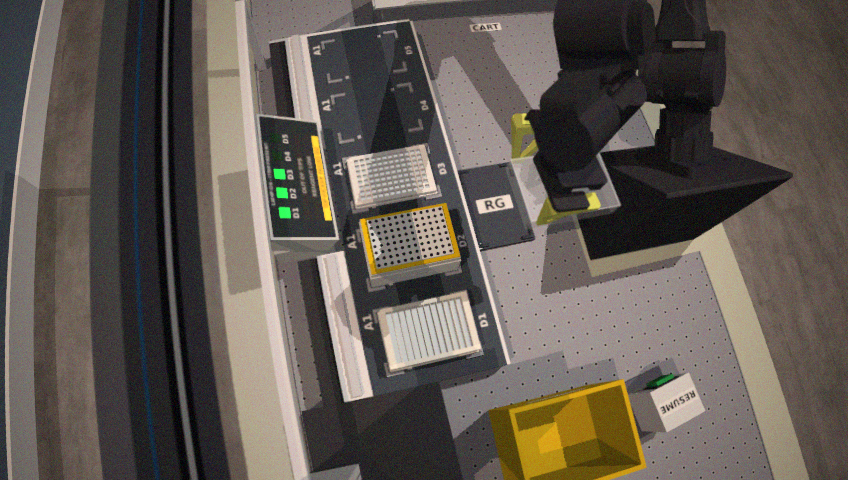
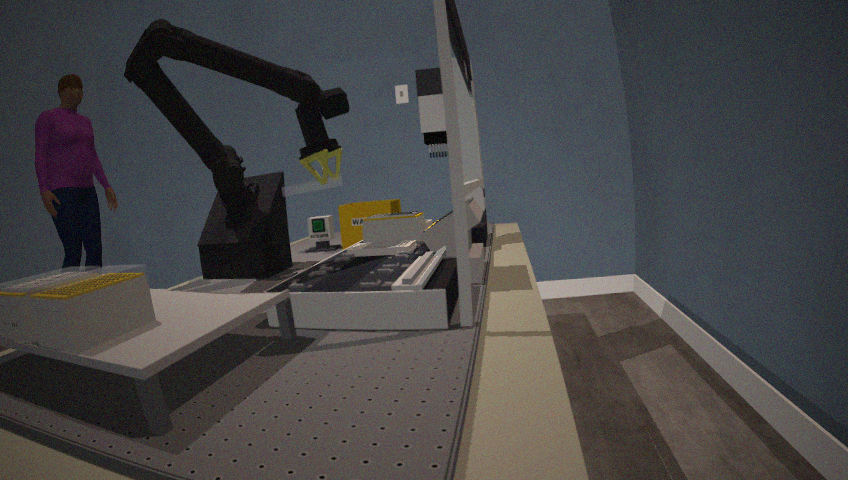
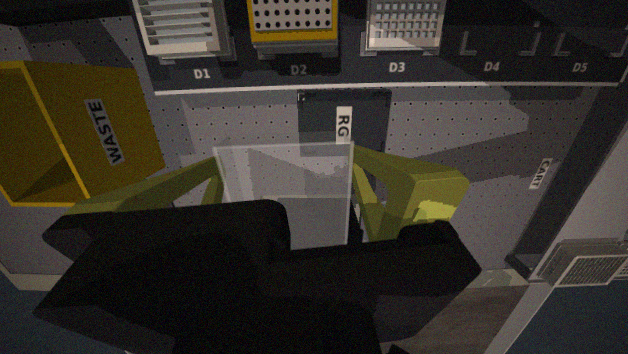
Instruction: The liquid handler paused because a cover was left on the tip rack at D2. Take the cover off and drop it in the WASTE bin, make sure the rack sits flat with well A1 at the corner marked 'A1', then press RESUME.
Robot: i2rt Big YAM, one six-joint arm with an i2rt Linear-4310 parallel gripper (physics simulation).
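Places are measured from the arm's base along level axes (x back, y right, z up), in metres.
Pixels of known places: gripper, between the fingertips: (image 1: 528, 192) (image 2: 330, 182) (image 3: 286, 157); arm's base, origin of its link: (image 1: 682, 164) (image 2: 242, 204).
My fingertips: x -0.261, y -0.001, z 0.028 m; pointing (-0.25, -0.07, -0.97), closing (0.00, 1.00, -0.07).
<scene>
Ahead of a thing's pixels: the offset from my fingertips to its top centre. "*": to the spot under its first point.
My gripper (image 1: 526, 189) (image 2: 329, 180) (image 3: 286, 157) has its yellow fingers shut on the clear cover @[dx +0.050, dy -0.001, dz +0.014 m] (image 1: 526, 173) (image 2: 300, 187) (image 3: 300, 170). It holds the cover by two opposite sides, raised above the bench between the RG pad and the arm's base. The yellow-rimmed tip rack @[dx -0.147, dy +0.008, dz -0.087 m] (image 1: 410, 237) (image 2: 392, 226) (image 3: 292, 20) stands uncovered at D2 and looks level; its well lettering is too small to read. The yellow WASTE bin @[dx -0.012, dy -0.310, dz -0.070 m] (image 1: 505, 440) (image 2: 368, 208) (image 3: 70, 95) is apart from the cover. The RESUME box @[dx +0.156, dy -0.315, dz -0.101 m] (image 1: 678, 401) (image 2: 319, 226) has a green button @[dx +0.153, dy -0.285, dz -0.110 m] (image 1: 661, 381) and stands beside the bin.
A troughed reservoir @[dx -0.151, dy -0.116, dz -0.120 m] (image 1: 431, 333) (image 3: 182, 25) is at D1 and a white well plate @[dx -0.142, dy +0.131, dz -0.138 m] (image 1: 392, 175) (image 3: 405, 25) at D3. A status screen @[* dx -0.280, dy +0.131, dz -0.085 m] (image 1: 297, 178) stands behind the deck. The dark RG pad @[dx +0.018, dy +0.067, dz -0.191 m] (image 1: 499, 228) lies in front. A raised shelf (image 2: 196, 303) holds another tip box @[dx +0.093, dy +0.683, dz -0.084 m] (image 2: 77, 309).
</scene>
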